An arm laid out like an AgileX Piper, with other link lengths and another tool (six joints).
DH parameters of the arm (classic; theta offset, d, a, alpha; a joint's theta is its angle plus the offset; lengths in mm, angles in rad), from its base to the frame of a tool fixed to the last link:
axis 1: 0 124.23 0 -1.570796
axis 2: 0.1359 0 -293.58 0
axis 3: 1.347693 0 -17.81 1.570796
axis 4: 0 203.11 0 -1.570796
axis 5: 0 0 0 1.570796
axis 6: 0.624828 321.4 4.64 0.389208
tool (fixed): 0 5.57 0 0
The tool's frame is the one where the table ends.
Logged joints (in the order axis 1, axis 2, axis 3, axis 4, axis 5, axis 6), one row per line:
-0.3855, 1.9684, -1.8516, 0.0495, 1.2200, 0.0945
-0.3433, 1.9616, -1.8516, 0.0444, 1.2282, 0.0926
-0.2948, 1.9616, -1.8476, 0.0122, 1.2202, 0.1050
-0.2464, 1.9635, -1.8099, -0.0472, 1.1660, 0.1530
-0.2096, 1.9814, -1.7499, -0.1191, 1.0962, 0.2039
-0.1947, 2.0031, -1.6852, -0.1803, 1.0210, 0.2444
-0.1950, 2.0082, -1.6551, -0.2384, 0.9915, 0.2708
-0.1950, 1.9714, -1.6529, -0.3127, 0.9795, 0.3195
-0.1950, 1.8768, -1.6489, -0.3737, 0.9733, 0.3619
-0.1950, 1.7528, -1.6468, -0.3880, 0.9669, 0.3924
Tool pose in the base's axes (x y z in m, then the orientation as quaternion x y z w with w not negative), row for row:
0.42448, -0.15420, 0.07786, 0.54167, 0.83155, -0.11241, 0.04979
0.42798, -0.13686, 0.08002, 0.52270, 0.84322, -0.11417, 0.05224
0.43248, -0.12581, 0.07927, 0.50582, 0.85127, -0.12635, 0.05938
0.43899, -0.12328, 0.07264, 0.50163, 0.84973, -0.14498, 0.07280
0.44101, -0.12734, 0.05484, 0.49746, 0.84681, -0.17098, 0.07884
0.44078, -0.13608, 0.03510, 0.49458, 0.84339, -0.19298, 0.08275
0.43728, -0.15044, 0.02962, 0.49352, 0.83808, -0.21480, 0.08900
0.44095, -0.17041, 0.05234, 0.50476, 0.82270, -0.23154, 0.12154
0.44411, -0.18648, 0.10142, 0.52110, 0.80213, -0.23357, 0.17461
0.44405, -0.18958, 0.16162, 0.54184, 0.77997, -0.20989, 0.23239
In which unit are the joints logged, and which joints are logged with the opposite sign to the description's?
The joints are logged in radians. Opposite sign: none.
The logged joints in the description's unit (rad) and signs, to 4 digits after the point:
-0.3855, 1.9684, -1.8516, 0.0495, 1.2200, 0.0945
-0.3433, 1.9616, -1.8516, 0.0444, 1.2282, 0.0926
-0.2948, 1.9616, -1.8476, 0.0122, 1.2202, 0.1050
-0.2464, 1.9635, -1.8099, -0.0472, 1.1660, 0.1530
-0.2096, 1.9814, -1.7499, -0.1191, 1.0962, 0.2039
-0.1947, 2.0031, -1.6852, -0.1803, 1.0210, 0.2444
-0.1950, 2.0082, -1.6551, -0.2384, 0.9915, 0.2708
-0.1950, 1.9714, -1.6529, -0.3127, 0.9795, 0.3195
-0.1950, 1.8768, -1.6489, -0.3737, 0.9733, 0.3619
-0.1950, 1.7528, -1.6468, -0.3880, 0.9669, 0.3924

